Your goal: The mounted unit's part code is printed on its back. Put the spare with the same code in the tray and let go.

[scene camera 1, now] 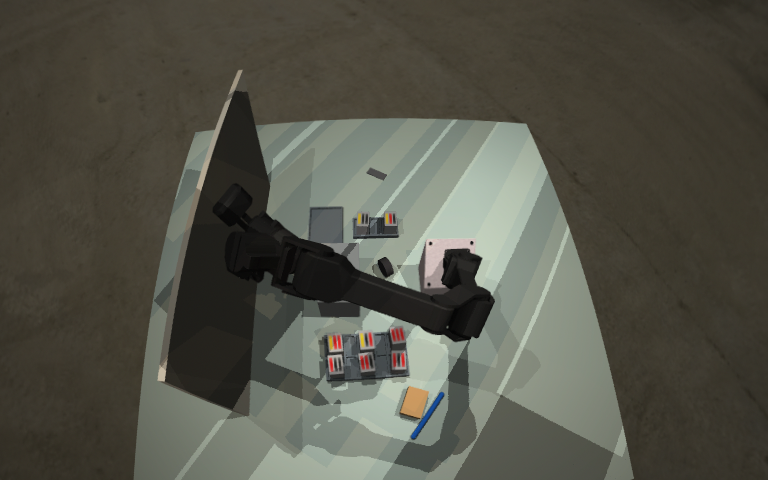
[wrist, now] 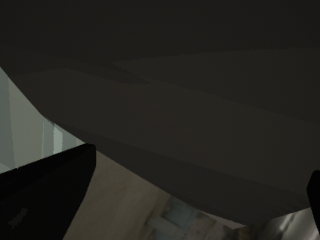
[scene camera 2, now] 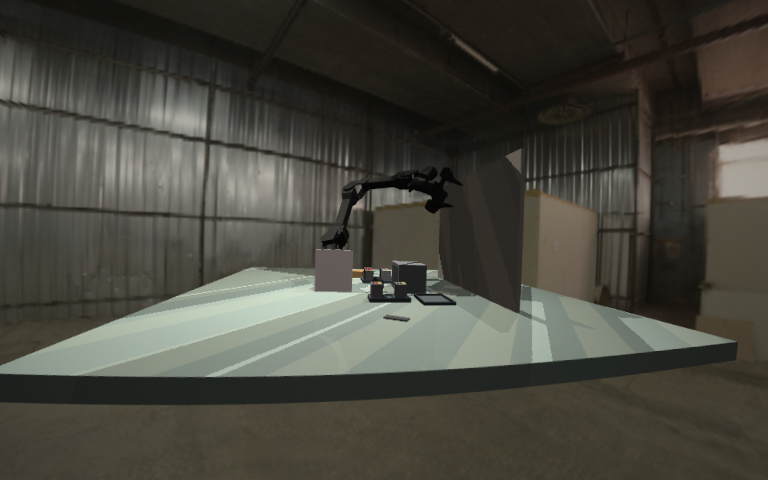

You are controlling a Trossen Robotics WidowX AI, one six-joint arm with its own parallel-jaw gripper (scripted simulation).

Observation:
My gripper is open, holding nothing. I also see a dark panel, a flat dark tray and a grey mounted unit.
My gripper shows as well in the wrist view and in scene camera 2.

